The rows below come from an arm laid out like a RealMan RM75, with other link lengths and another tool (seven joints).
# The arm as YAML. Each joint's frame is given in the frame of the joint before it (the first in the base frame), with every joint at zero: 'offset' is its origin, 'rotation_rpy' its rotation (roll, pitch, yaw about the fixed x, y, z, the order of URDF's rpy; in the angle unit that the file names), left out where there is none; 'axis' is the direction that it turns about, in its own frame. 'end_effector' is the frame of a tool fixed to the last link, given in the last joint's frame.
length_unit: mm
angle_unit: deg
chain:
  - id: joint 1
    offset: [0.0, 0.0, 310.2]
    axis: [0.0, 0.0, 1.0]
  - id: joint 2
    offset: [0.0, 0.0, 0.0]
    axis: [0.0, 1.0, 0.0]
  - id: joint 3
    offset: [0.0, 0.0, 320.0]
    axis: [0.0, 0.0, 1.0]
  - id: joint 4
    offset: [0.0, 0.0, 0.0]
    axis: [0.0, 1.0, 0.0]
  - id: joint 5
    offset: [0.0, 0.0, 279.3]
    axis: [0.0, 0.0, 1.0]
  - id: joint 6
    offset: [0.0, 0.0, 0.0]
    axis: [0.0, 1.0, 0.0]
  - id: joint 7
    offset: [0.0, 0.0, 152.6]
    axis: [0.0, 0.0, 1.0]
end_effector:
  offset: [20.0, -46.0, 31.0]
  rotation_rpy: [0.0, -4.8, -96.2]
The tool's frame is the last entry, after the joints.
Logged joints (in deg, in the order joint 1, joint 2, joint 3, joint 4, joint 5, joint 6, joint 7), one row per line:
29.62, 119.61, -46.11, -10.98, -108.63, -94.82, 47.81
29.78, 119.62, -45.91, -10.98, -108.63, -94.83, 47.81
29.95, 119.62, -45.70, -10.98, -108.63, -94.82, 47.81
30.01, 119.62, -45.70, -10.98, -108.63, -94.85, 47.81
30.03, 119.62, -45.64, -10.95, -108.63, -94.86, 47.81
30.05, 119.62, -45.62, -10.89, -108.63, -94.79, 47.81
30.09, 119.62, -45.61, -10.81, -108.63, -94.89, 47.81
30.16, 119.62, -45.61, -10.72, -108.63, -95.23, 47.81
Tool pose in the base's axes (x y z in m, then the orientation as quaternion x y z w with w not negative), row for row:
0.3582, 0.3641, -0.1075, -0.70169, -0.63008, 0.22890, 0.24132
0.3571, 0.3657, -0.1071, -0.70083, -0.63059, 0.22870, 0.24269
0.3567, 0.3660, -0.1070, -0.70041, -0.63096, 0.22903, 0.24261
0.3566, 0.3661, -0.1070, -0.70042, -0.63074, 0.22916, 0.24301
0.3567, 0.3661, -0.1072, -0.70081, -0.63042, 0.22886, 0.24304
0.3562, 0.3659, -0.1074, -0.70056, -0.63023, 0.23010, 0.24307
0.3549, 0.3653, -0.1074, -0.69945, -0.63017, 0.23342, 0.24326
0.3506, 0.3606, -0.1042, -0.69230, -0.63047, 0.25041, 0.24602
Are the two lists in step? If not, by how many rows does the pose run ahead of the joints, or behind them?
The pose runs 1 row ahead of the joints: the pose in row i belongs to the joints in row i + 1.
